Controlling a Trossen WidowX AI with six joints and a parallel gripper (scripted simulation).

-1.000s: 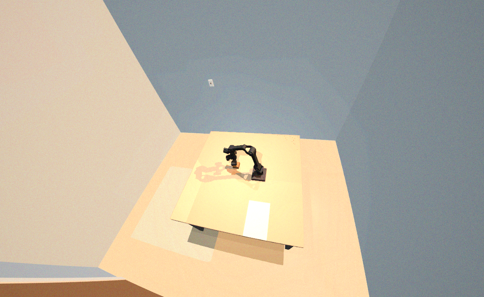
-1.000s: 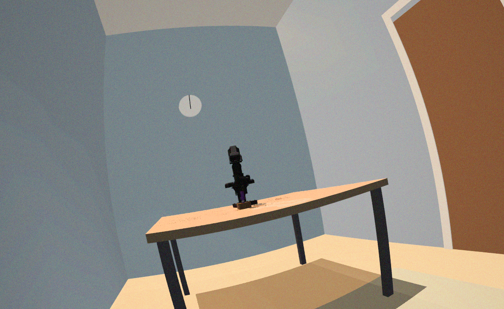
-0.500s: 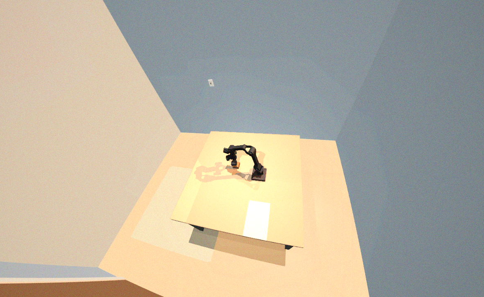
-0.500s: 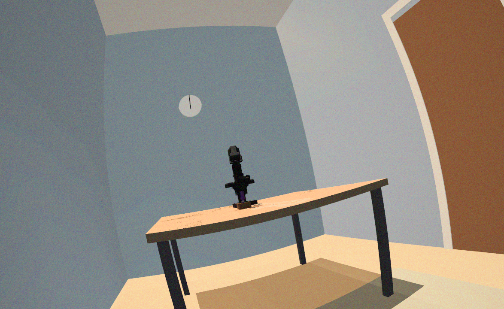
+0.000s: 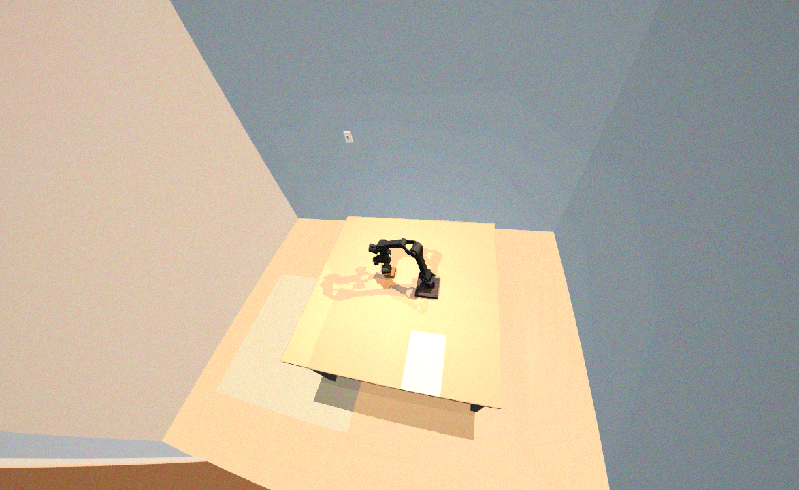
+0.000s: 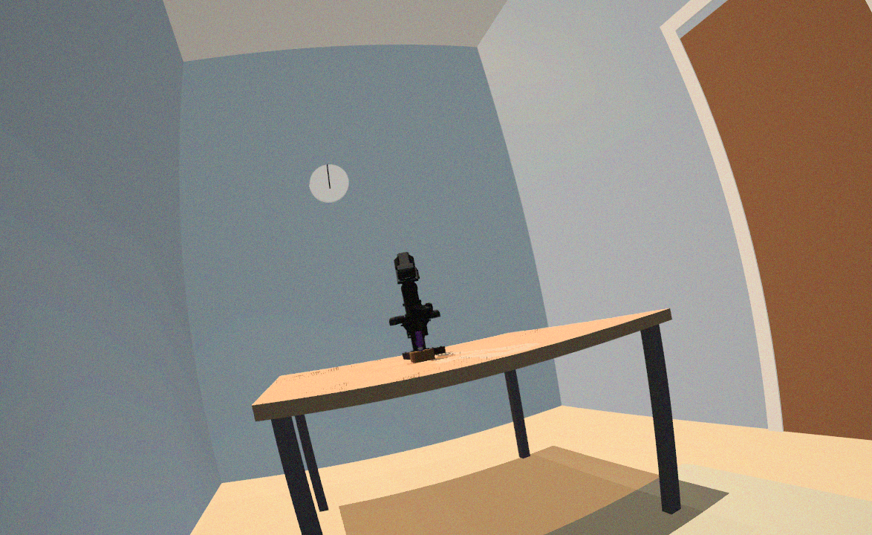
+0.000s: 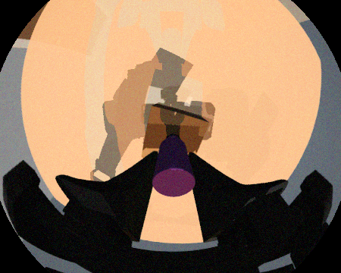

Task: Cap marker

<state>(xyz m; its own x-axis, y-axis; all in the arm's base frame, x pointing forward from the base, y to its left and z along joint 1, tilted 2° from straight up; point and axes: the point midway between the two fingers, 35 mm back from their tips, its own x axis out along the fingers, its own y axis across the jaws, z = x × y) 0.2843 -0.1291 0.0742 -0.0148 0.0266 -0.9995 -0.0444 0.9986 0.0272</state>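
The marker lies right at my gripper tip. The rest, counted from my gripper tip: purple cap (1 cm above); then holder block (6 cm below).
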